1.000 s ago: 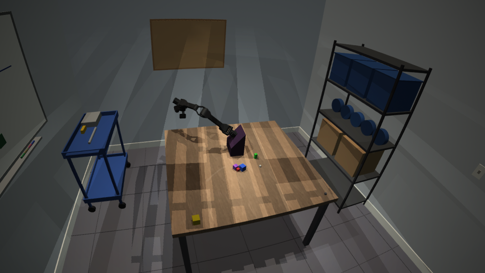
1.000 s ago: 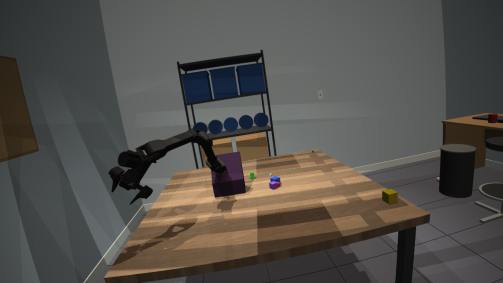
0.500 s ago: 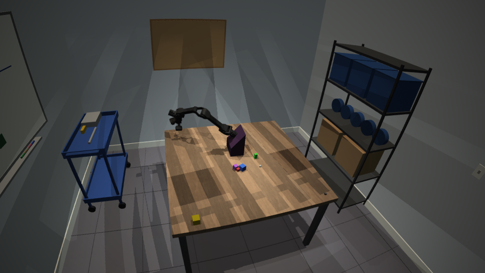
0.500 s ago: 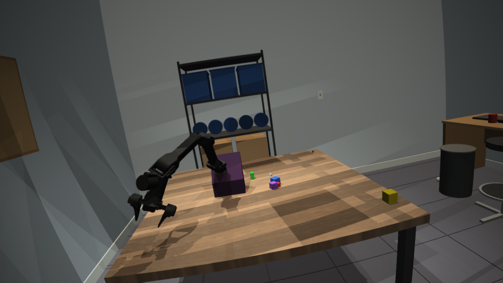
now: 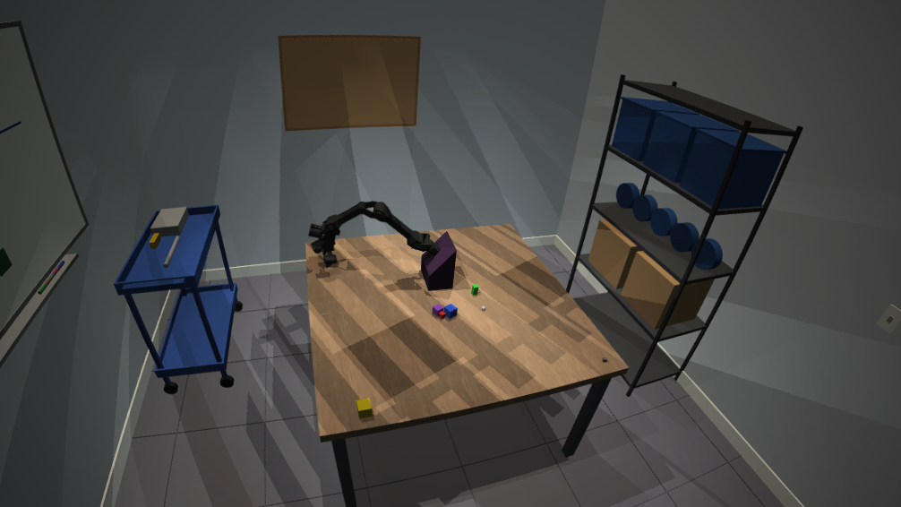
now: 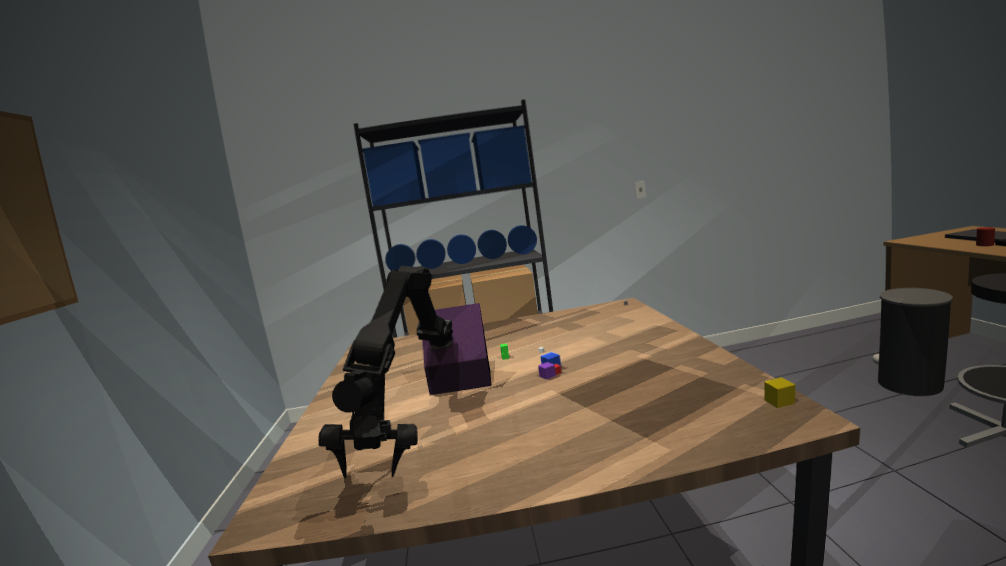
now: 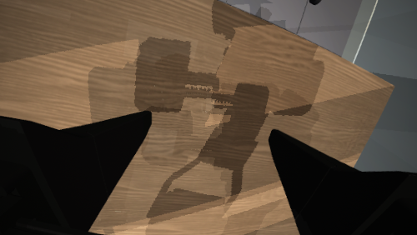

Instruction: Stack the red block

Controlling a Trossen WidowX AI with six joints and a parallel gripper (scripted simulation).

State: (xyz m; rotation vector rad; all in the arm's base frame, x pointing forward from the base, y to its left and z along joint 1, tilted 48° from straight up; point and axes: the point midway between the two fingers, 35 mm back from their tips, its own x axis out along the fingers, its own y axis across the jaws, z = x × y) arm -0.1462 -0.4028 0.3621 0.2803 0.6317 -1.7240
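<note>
Now: the red block 48 cm ahead of my gripper tip, 49 cm to the left of it and 4 cm below it. From my gripper tip the other things lie so: purple block: 45 cm ahead, 48 cm to the left, 4 cm below; then blue block: 47 cm ahead, 53 cm to the left, 3 cm below; then tiny white ball: 47 cm ahead, 70 cm to the left, 5 cm below.
</note>
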